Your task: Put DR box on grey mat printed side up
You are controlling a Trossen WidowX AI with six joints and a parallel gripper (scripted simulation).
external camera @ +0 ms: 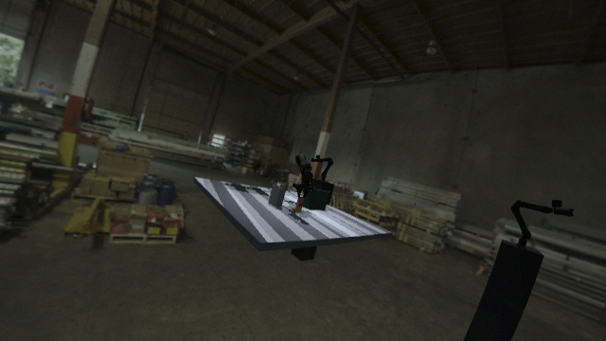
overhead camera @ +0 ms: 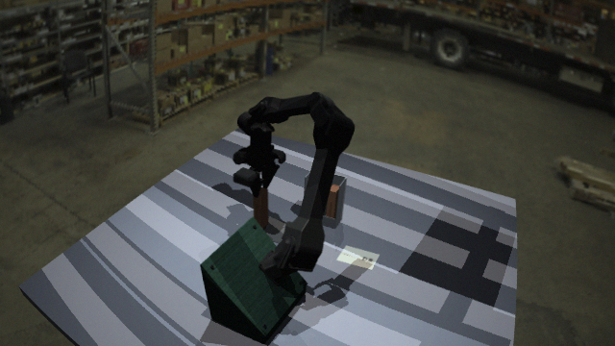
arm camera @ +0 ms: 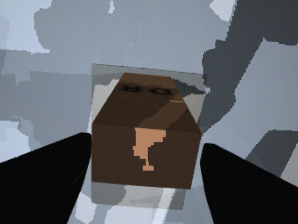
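The grey mat lies 6 cm to the right of my gripper tip and 11 cm below it. Also, from my gripper tip: white card 1 cm behind, 31 cm to the right, 11 cm below.
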